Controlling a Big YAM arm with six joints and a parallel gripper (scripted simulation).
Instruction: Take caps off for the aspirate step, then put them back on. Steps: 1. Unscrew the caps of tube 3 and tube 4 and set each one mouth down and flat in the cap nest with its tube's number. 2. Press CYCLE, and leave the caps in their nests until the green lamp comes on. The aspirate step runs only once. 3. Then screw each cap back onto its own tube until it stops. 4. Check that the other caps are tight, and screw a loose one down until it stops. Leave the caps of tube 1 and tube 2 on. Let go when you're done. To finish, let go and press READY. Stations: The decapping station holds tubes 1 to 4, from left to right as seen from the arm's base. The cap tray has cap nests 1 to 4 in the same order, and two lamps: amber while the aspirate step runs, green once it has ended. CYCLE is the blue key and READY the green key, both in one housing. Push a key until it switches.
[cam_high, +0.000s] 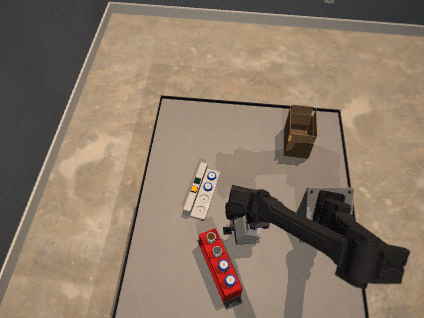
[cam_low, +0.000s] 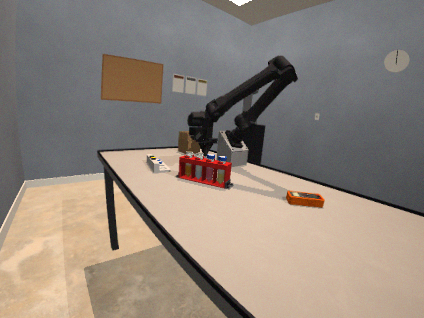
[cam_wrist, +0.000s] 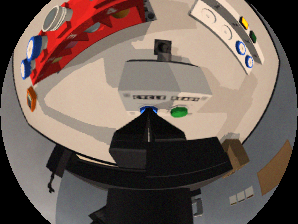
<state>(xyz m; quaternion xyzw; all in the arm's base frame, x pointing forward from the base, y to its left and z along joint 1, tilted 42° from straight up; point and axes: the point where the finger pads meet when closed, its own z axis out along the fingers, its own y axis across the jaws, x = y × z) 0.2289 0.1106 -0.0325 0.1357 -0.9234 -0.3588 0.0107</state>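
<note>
Now: the blue key 2 cm below my hand. The rest, counted from my hand: green key 1 cm ahead, 5 cm to the right, 1 cm below; key housing 2 cm ahead, 2 cm to the right, 3 cm below; blue tube cap 18 cm ahead, 22 cm to the right, 7 cm below.
</note>
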